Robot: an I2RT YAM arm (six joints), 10 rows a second.
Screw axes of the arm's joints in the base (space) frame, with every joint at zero. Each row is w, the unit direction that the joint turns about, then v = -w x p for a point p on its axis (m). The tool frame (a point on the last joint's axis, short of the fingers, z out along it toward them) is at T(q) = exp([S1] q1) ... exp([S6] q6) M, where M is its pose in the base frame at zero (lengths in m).
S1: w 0 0 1 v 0.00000 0.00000 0.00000
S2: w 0 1 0 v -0.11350 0.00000 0.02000
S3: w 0 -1 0 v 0.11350 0.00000 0.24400
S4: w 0 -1 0 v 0.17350 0.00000 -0.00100
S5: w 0 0 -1 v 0.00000 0.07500 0.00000
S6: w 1 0 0 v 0.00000 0.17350 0.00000
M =
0 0 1 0.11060
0 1 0 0.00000
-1 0 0 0.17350
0 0 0 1
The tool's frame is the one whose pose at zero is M.
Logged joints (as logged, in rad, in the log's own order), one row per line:
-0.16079 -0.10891 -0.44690 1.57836 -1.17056 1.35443
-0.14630 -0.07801 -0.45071 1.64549 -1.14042 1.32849
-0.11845 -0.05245 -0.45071 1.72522 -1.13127 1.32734
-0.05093 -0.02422 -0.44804 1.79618 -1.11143 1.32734
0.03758 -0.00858 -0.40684 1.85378 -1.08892 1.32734
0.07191 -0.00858 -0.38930 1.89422 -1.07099 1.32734
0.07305 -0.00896 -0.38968 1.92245 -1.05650 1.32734
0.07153 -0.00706 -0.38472 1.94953 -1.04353 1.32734
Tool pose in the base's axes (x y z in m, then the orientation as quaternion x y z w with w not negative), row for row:
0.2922 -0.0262 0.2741 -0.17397 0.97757 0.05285 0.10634
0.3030 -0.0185 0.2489 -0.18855 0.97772 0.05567 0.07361
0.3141 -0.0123 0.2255 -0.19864 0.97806 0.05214 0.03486
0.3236 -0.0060 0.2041 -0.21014 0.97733 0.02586 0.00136
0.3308 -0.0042 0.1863 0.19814 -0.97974 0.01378 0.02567
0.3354 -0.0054 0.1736 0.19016 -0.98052 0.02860 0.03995
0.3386 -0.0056 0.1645 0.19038 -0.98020 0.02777 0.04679
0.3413 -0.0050 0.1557 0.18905 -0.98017 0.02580 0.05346
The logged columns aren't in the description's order. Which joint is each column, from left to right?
Columns, left to right: q5, q1, q6, q2, q4, q3.
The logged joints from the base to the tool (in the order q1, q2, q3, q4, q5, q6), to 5 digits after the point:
-0.10891 1.57836 1.35443 -1.17056 -0.16079 -0.44690
-0.07801 1.64549 1.32849 -1.14042 -0.14630 -0.45071
-0.05245 1.72522 1.32734 -1.13127 -0.11845 -0.45071
-0.02422 1.79618 1.32734 -1.11143 -0.05093 -0.44804
-0.00858 1.85378 1.32734 -1.08892 0.03758 -0.40684
-0.00858 1.89422 1.32734 -1.07099 0.07191 -0.38930
-0.00896 1.92245 1.32734 -1.05650 0.07305 -0.38968
-0.00706 1.94953 1.32734 -1.04353 0.07153 -0.38472

